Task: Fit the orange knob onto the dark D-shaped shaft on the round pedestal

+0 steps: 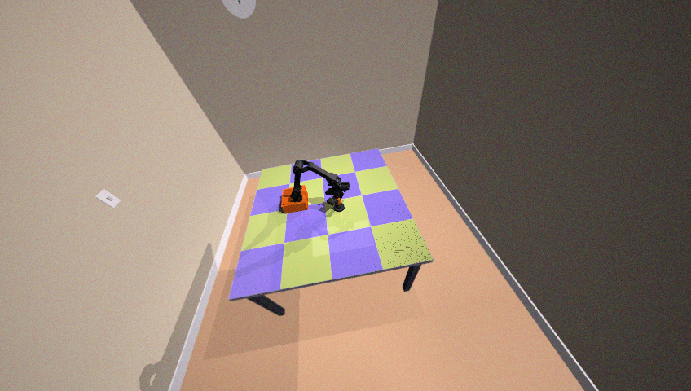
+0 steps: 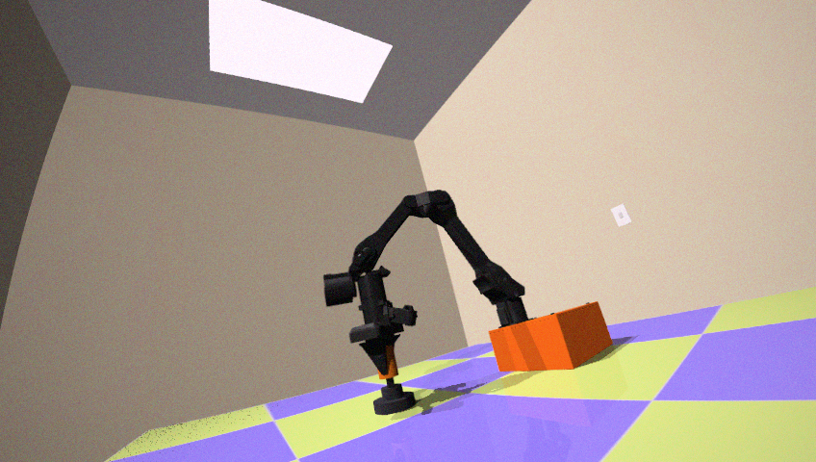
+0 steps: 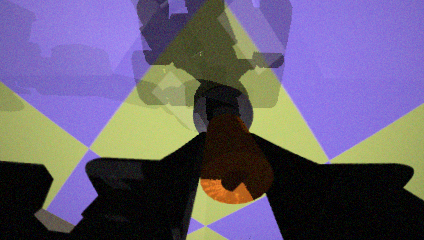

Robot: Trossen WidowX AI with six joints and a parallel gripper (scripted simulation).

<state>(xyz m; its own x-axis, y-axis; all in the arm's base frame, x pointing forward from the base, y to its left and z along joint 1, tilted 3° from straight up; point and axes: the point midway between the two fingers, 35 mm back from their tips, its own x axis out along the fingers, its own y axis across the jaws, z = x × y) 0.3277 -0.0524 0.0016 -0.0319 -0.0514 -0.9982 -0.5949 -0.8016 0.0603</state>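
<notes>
Right now the orange knob is 2 cm above my gripper tip. Also, from my gripper tip: pedestal 4 cm below.
</notes>
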